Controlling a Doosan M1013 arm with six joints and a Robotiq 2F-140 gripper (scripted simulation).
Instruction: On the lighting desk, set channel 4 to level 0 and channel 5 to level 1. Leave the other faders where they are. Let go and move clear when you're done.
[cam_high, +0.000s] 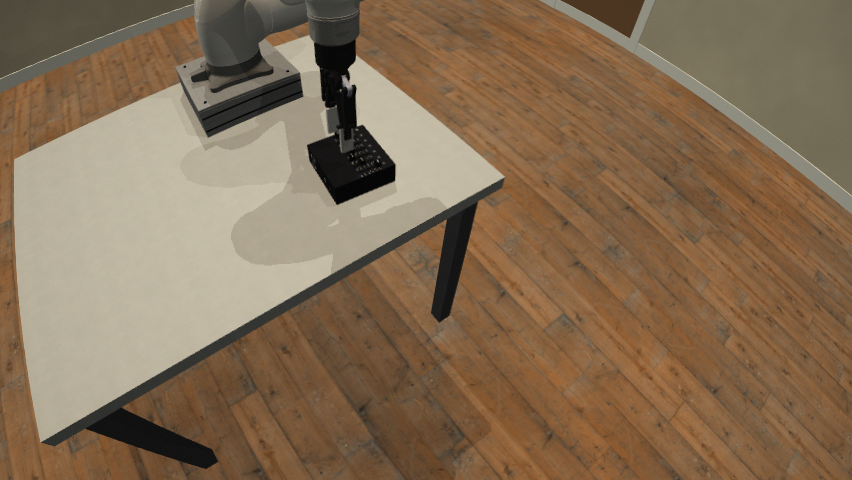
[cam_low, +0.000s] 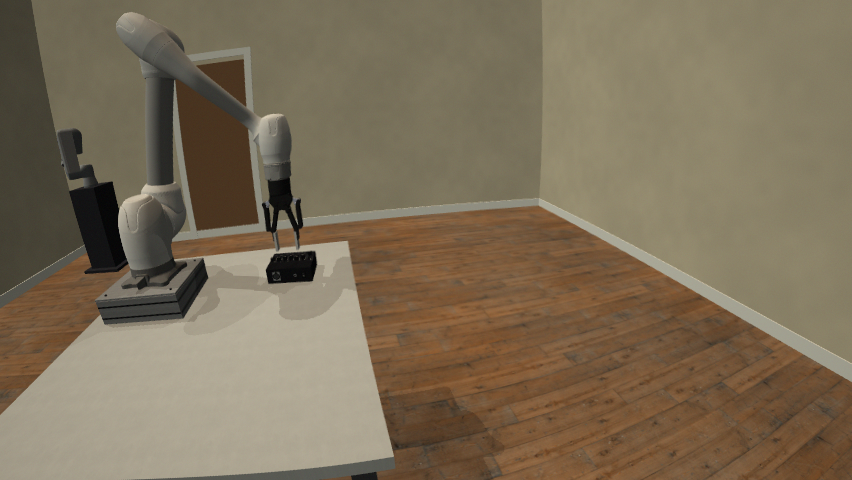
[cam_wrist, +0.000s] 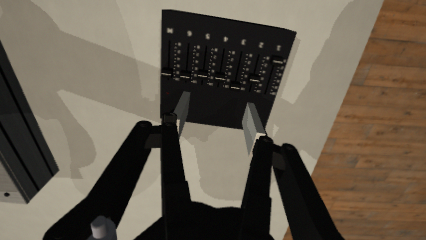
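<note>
My gripper is now 7 cm above the channel 4 fader cap and 2 cm to the right of it. From my hand the other things lie so: channel 5 fader cap: 7 cm below, 2 cm to the left, 2 cm behind; then channel 2 fader cap: 7 cm below, 4 cm ahead, 3 cm to the left; then channel 3 fader cap: 7 cm below, 2 cm ahead, 1 cm to the left.
</note>
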